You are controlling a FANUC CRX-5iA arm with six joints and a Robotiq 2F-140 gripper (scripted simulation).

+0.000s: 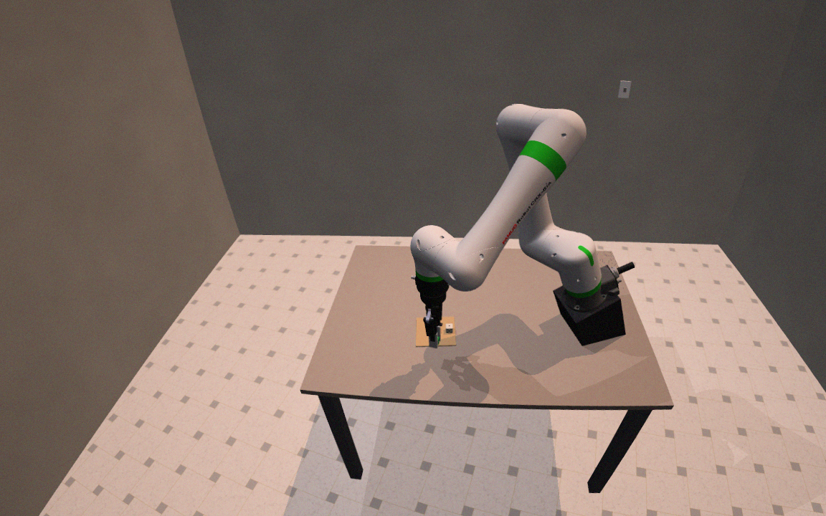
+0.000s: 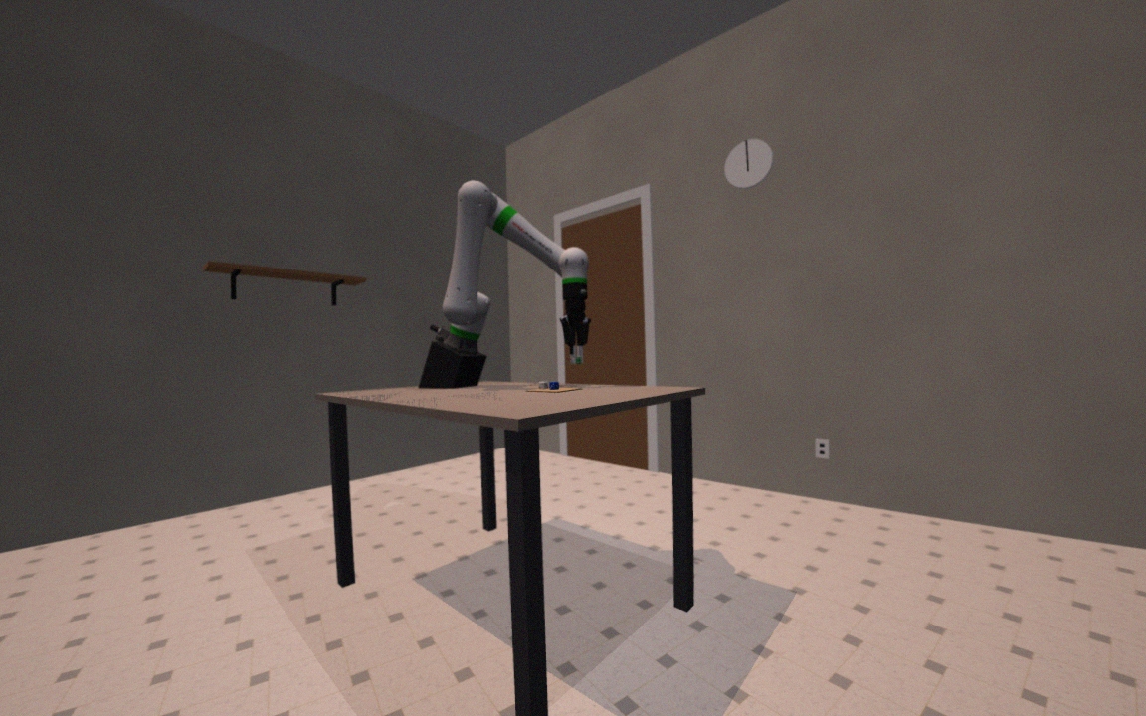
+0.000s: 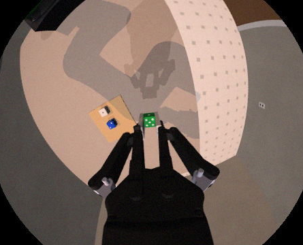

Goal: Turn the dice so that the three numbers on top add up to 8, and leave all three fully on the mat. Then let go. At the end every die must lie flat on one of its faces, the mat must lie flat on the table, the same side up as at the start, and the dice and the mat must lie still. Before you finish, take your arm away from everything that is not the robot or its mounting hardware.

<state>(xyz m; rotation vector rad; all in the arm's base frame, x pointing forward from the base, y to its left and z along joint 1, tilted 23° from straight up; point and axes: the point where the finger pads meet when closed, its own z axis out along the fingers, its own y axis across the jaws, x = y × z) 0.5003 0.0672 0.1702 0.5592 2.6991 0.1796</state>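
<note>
The blue die is 10 mm behind my hand, 130 mm to the right of it and 110 mm below it. The rest, counted from my hand: mat (10 mm behind, 130 mm to the right, 120 mm below); green die (20 mm below); white die (60 mm behind, 130 mm to the right, 110 mm below).
</note>
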